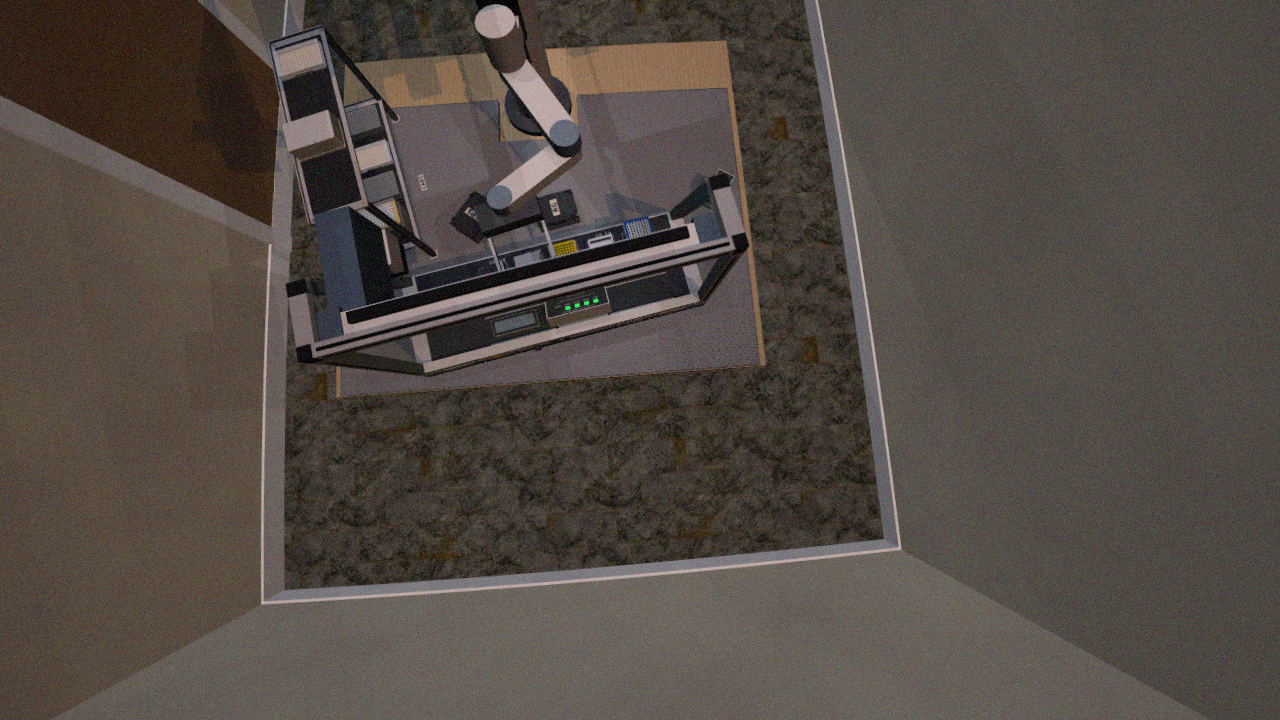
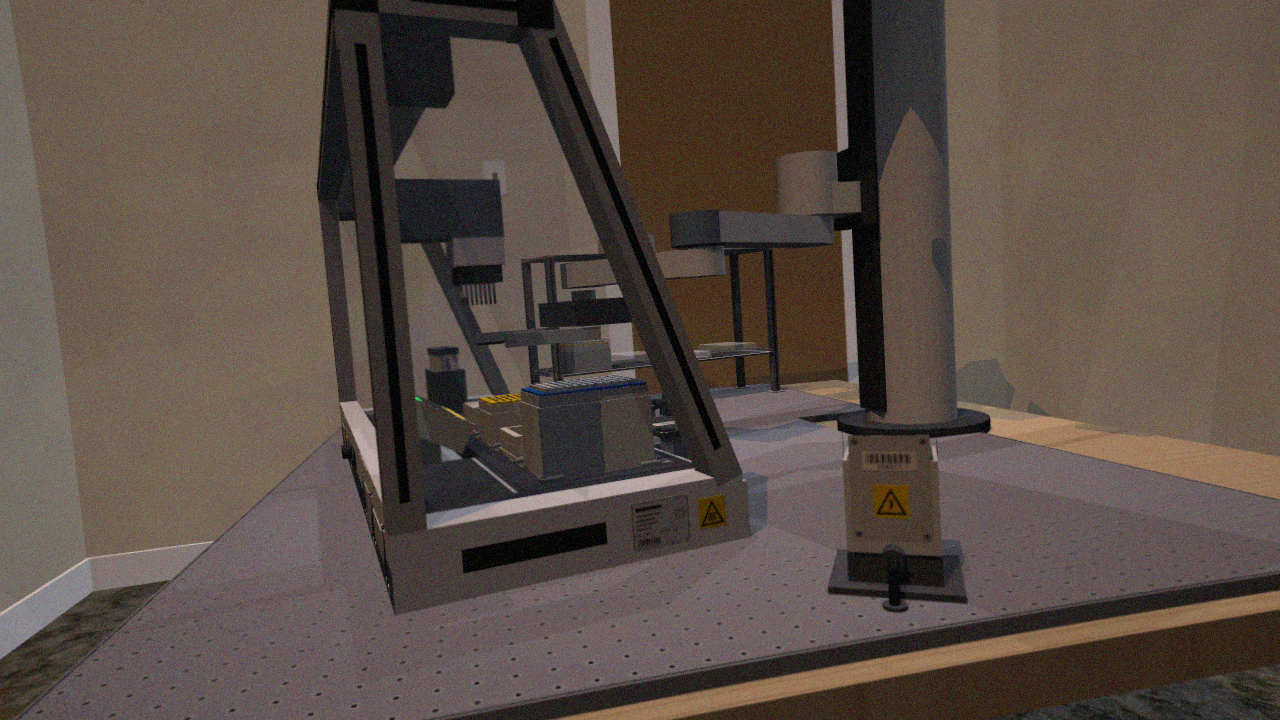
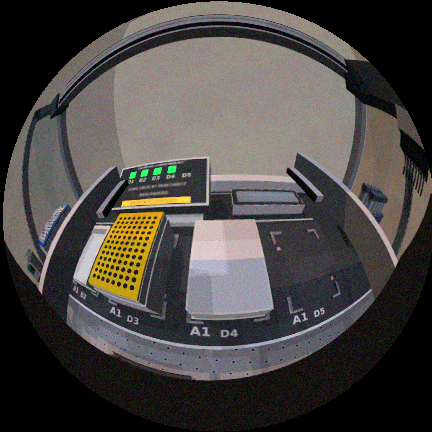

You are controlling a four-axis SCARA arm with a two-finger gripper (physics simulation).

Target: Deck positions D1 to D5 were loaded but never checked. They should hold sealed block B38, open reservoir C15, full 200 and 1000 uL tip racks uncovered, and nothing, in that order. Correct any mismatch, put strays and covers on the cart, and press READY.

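Frame: origin at the arm's base, x ahead, y right, z down, level; centimetres.
Where they show: gripper, fingertip midpoint: (image 2: 489,340) (image 3: 205,160); arm's base, origin of the base link: (image 2: 911,428).
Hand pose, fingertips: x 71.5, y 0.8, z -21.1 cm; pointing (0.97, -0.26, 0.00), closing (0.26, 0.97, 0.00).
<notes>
Things, the pixels of their top centre, and the offset from my fingertips.
- white-topped item, middle of its top: (image 3: 227,258) (image 1: 530,271) dx -2.1, dy +2.2, dz +9.9 cm
- yellow tip rack, middle of its top: (image 3: 122,245) (image 2: 527,395) (image 1: 566,259) dx -4.4, dy -10.0, dz +8.0 cm
- low white item, middle of its top: (image 3: 85,249) (image 1: 604,254) dx -6.7, dy -22.2, dz +10.9 cm
- blue-rimmed item, middle of its top: (image 2: 582,381) (image 3: 49,222) (image 1: 640,236) dx -8.9, dy -34.4, dz +4.3 cm
My gripper (image 1: 521,248) (image 3: 205,160) is open and empty, above the deck by D4. A white-topped item (image 3: 227,270) (image 1: 528,257) sits at D4. A yellow tip rack (image 3: 127,252) (image 1: 563,247), uncovered with dark holes, sits at D3. A low white item (image 3: 90,257) (image 1: 599,240) sits at D2, partly hidden by the yellow rack. A blue-rimmed item (image 3: 54,226) (image 1: 637,227) (image 2: 586,429) stands at the D1 end. D5 shows bare corner brackets. The status panel (image 3: 165,185) (image 1: 577,306) has green lamps for D1 to D4; D5 is unlit. No READY label is readable.
A shelved cart (image 1: 407,236) (image 2: 773,322) bears pale items at the left. Two black labelled blocks (image 1: 469,217) (image 1: 559,207) lie behind the deck. The deck's frame (image 1: 729,207) (image 2: 383,268) spans overhead. A pipetting head (image 2: 477,259) (image 3: 412,162) hangs beyond D5. A small screen (image 3: 267,197) stands behind D4.
</notes>
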